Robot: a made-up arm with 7 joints. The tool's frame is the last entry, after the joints.
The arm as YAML. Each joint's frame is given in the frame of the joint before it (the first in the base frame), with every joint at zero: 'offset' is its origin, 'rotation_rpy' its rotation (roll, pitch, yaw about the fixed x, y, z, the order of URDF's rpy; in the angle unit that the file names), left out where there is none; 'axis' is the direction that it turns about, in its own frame. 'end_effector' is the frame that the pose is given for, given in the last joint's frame.
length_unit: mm
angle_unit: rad
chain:
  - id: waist
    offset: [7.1, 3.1, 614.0]
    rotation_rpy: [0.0, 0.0, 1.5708]
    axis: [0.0, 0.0, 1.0]
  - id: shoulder
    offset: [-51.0, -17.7, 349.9]
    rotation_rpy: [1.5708, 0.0, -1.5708]
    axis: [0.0, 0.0, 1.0]
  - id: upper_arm
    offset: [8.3, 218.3, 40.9]
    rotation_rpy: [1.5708, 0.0, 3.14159]
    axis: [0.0, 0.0, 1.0]
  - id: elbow
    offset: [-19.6, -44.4, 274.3]
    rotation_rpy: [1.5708, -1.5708, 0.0]
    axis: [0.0, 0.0, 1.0]
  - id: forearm
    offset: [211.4, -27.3, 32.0]
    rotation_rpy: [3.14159, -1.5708, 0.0]
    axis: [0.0, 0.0, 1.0]
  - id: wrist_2
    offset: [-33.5, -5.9, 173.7]
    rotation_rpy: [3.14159, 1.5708, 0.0]
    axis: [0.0, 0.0, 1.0]
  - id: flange
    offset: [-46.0, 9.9, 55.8]
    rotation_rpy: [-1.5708, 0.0, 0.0]
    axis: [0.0, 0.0, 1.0]
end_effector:
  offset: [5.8, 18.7, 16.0]
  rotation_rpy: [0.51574, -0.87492, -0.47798]
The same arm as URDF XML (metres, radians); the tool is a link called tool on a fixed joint. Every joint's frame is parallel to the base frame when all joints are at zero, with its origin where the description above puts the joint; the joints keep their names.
<robot name="arm">
  <link name="base"/>
  <link name="link1"/>
  <link name="link2"/>
  <link name="link3"/>
  <link name="link4"/>
  <link name="link5"/>
  <link name="link6"/>
  <link name="link7"/>
  <link name="tool"/>
  <joint name="waist" type="continuous">
    <parent link="base"/>
    <child link="link1"/>
    <origin xyz="0.0071 0.0031 0.614"/>
    <axis xyz="0 0 1"/>
  </joint>
  <joint name="shoulder" type="continuous">
    <parent link="link1"/>
    <child link="link2"/>
    <origin xyz="0.0177 -0.051 0.3499"/>
    <axis xyz="0 -1 0"/>
  </joint>
  <joint name="upper_arm" type="continuous">
    <parent link="link2"/>
    <child link="link3"/>
    <origin xyz="0.0083 -0.0409 0.2183"/>
    <axis xyz="0 0 1"/>
  </joint>
  <joint name="elbow" type="continuous">
    <parent link="link3"/>
    <child link="link4"/>
    <origin xyz="0.0196 0.0444 0.2743"/>
    <axis xyz="0 1 0"/>
  </joint>
  <joint name="forearm" type="continuous">
    <parent link="link4"/>
    <child link="link5"/>
    <origin xyz="-0.0273 0.032 0.2114"/>
    <axis xyz="0 0 1"/>
  </joint>
  <joint name="wrist_2" type="continuous">
    <parent link="link5"/>
    <child link="link6"/>
    <origin xyz="0.0059 -0.0335 0.1737"/>
    <axis xyz="0 -1 0"/>
  </joint>
  <joint name="flange" type="continuous">
    <parent link="link6"/>
    <child link="link7"/>
    <origin xyz="0.0099 -0.0558 0.046"/>
    <axis xyz="1 0 0"/>
  </joint>
  <joint name="tool_fixed" type="fixed">
    <parent link="link7"/>
    <child link="tool"/>
    <origin xyz="0.016 0.0187 -0.0058" rpy="-0.078 0.6055 -0.3668"/>
  </joint>
</robot>

